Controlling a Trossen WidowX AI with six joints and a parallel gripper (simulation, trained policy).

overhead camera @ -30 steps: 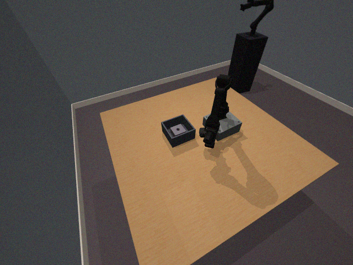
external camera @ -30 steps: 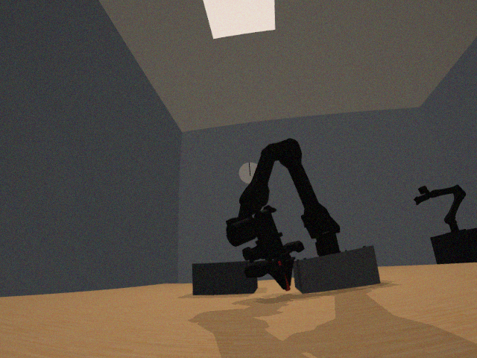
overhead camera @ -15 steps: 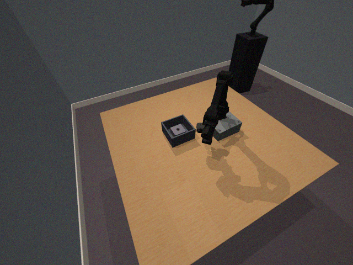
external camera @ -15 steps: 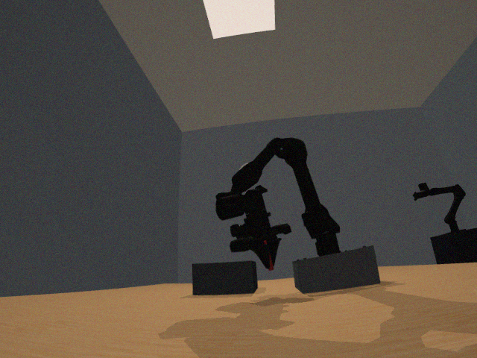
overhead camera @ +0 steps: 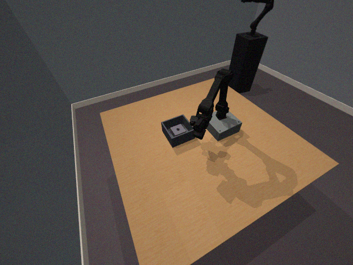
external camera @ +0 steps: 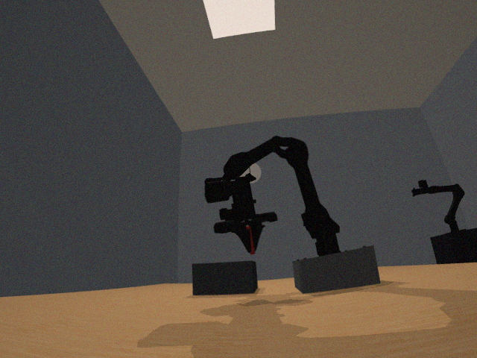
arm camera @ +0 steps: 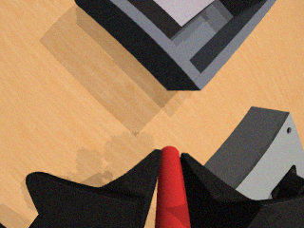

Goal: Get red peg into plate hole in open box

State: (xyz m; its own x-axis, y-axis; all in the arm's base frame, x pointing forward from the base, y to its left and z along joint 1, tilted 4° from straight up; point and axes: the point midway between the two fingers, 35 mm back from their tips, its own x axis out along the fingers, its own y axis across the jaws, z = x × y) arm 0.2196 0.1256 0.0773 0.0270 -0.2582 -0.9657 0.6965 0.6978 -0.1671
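The plate is 13 cm to the right of my gripper tip, 12 cm ahead of it and 8 cm below it. Also, from my gripper tip: red peg: 3 cm above, 1 cm to the left; then dark box: 13 cm to the right, 12 cm ahead, 9 cm below.
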